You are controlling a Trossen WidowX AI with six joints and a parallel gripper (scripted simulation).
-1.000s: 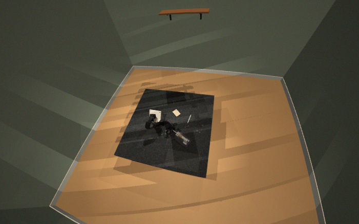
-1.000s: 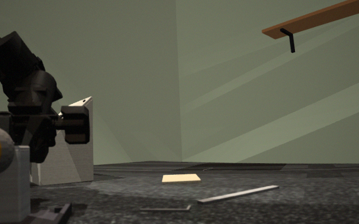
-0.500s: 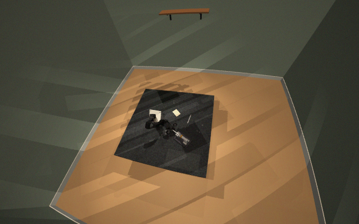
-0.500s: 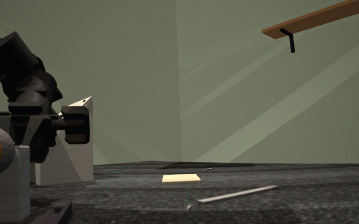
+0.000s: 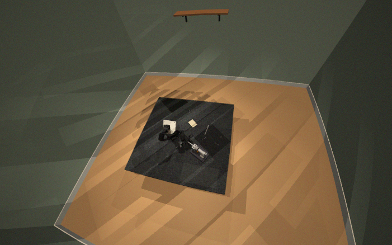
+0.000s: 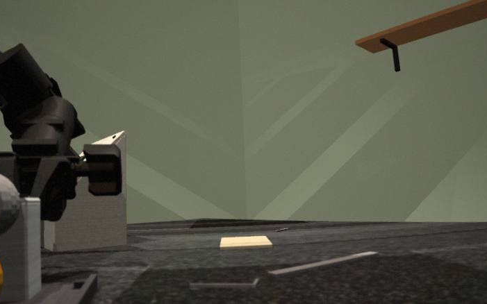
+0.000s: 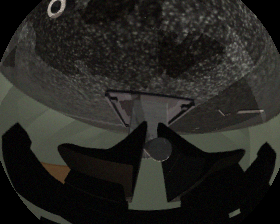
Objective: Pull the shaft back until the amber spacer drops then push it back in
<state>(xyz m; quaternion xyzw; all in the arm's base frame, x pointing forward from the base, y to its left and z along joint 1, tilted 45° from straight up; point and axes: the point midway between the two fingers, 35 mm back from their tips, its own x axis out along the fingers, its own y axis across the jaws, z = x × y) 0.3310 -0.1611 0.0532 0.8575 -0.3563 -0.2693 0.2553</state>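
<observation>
Right now my gripper tip is 10 cm short of the amber spacer, 5 cm to the left of it and 1 cm above it. Also, from my gripper tip: thin grey bar 15 cm ahead, 28 cm to the left, 5 cm below; tan flat plate 7 cm behind, 36 cm to the left, 5 cm below.
</observation>
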